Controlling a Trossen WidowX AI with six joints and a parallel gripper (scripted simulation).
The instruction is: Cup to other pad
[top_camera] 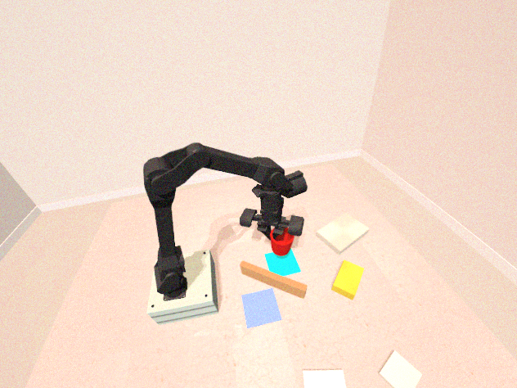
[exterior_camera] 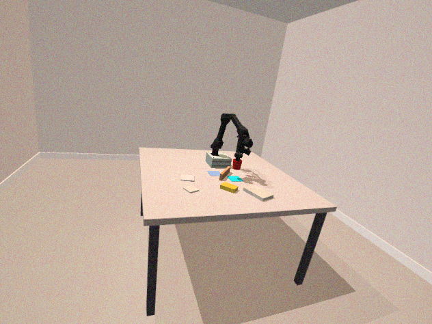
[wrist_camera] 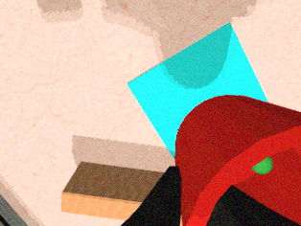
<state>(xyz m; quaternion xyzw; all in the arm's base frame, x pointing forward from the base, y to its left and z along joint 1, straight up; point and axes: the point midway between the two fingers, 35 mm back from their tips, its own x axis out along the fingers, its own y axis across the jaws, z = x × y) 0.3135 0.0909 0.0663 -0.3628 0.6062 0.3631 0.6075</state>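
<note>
The green marble lies 4 cm ahead of my gripper tip, 3 cm to the right of it and 3 cm below it. The rest, counted from my gripper tip: wooden bar 11 cm below, 8 cm to the right, 2 cm behind; cyan pad 13 cm below, 3 cm ahead, 1 cm to the right; red cup 3 cm ahead, 2 cm to the right.
</note>
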